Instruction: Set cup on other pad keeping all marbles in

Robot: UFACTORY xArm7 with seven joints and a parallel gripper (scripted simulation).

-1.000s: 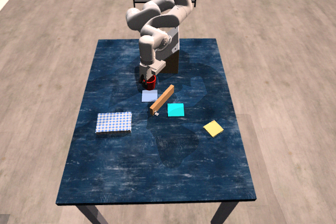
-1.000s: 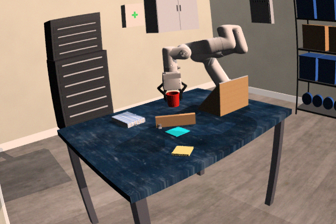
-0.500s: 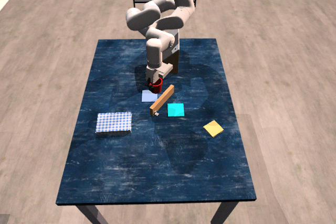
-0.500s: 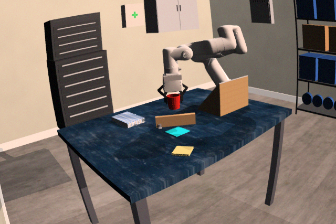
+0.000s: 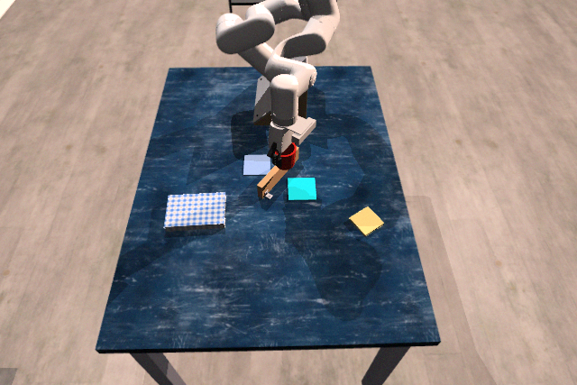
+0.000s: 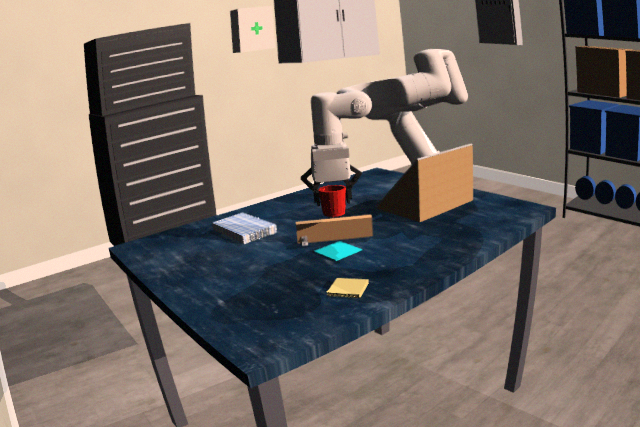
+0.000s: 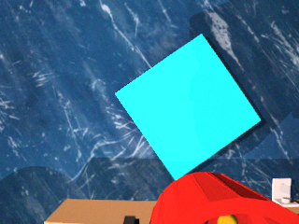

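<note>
My hand is 11 cm above the wooden rail, 2 cm to the left of it and 1 cm past it. From my hand the other things lie so: red cup (2 cm below); pale blue pad (13 cm below, 10 cm to the right, 6 cm behind); yellow marble (3 cm below, 1 cm ahead).
</note>
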